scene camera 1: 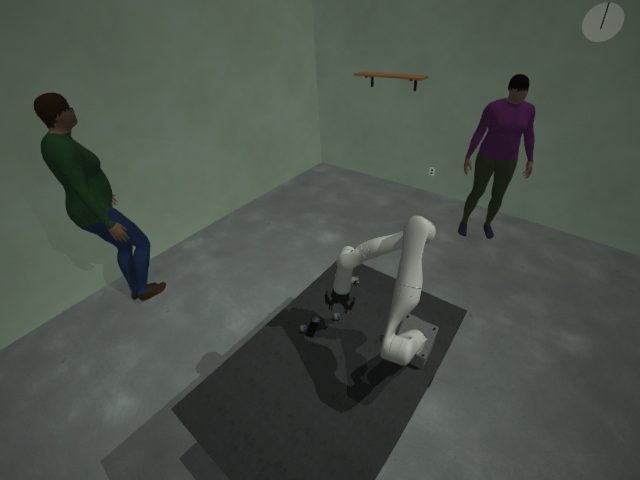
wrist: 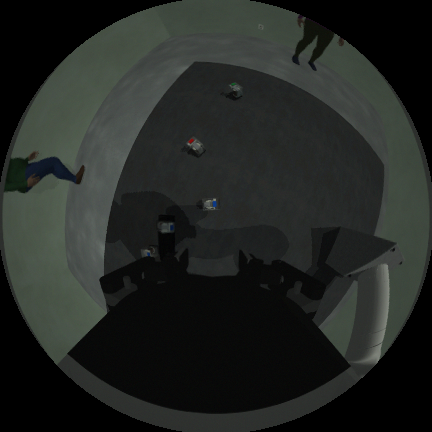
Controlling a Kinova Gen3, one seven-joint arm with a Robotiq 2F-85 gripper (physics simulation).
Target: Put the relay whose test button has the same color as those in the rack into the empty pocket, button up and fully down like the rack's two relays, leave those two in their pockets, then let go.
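Places are measured from the arm's base along level axes (x ahead, y left, z up), in metres.
Pixels of known places: gripper, between the fingertips: (scene camera 1: 337, 311) (wrist: 213, 256); arm's base, origin of its link: (wrist: 372, 272).
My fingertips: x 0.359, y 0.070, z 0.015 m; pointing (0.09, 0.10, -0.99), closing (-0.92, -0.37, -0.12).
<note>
Ahead of a thing's pixels: the offset from my fingertips to its top centre. Level surfaces: height alone.
The black rack {dy +0.066, dx +0.108, dz -0.116 m} (scene camera 1: 310, 331) (wrist: 166, 243) stands on the dark mat. A relay with a blue button {dy +0.035, dx +0.116, dz -0.090 m} (scene camera 1: 315, 320) (wrist: 166, 227) sits in it. Another blue-button relay {dy +0.110, dx +0.132, dz -0.095 m} (scene camera 1: 303, 328) (wrist: 148, 252) is beside the rack, apparently outside its pockets; its pose is unclear. A third blue-button relay {dy -0.046, dx +0.041, dz -0.095 m} (scene camera 1: 336, 316) (wrist: 210, 204) is on the mat, apart from the rack. A red-button relay {dy -0.142, dx +0.117, dz -0.095 m} (wrist: 195, 146) and a green-button relay {dy -0.324, dx +0.102, dz -0.095 m} (scene camera 1: 355, 279) (wrist: 235, 90) are farther off. My gripper (scene camera 1: 340, 308) (wrist: 213, 256) is open and empty above the mat. Pocket interiors are too dark to tell.
The dark mat {dz -0.139 m} (scene camera 1: 248, 392) (wrist: 280, 150) lies under the relays and the arm. The arm's base plate (scene camera 1: 430, 335) is at its right side in the scene view. Two people, one in green (scene camera 1: 77, 175) and one in purple (scene camera 1: 505, 129), are off the mat.
</note>
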